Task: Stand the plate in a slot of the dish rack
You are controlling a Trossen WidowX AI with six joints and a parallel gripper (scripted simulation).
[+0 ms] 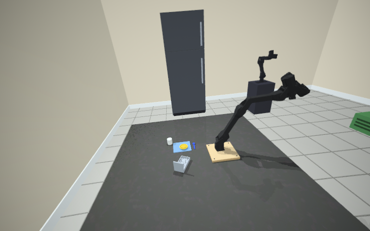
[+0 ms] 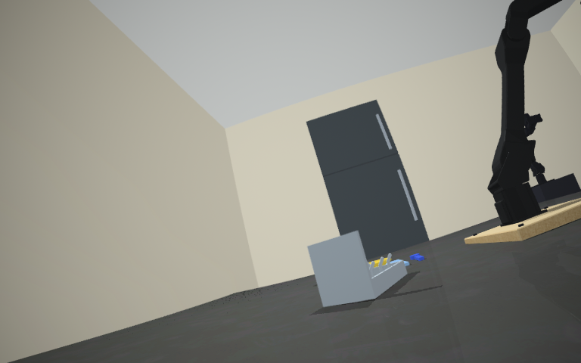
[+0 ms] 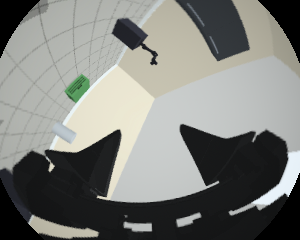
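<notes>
Now: gripper tip 84 cm short of the yellow plate, 6 cm to the left of it and 49 cm above it. The rest, counted from my gripper tip: blue spoon (75 cm ahead, 8 cm to the right, 50 cm below); then light blue mat (86 cm ahead, 9 cm to the right, 50 cm below); then dish rack (88 cm ahead, 13 cm to the left, 48 cm below).
</notes>
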